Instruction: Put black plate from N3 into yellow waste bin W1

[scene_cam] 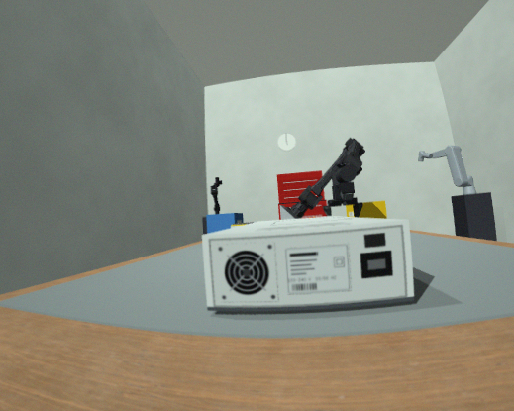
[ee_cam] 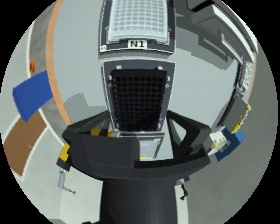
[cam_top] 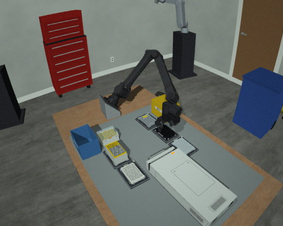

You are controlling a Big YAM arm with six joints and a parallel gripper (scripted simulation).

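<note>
Now: hand 30 mm above the black plate. Round my hand: white well plate (340 mm to the right, 230 mm ahead, 30 mm below); yellow waste bin (200 mm behind, 110 mm to the left, 10 mm below); large white instrument (400 mm ahead, 120 mm to the right, 10 mm below).
</note>
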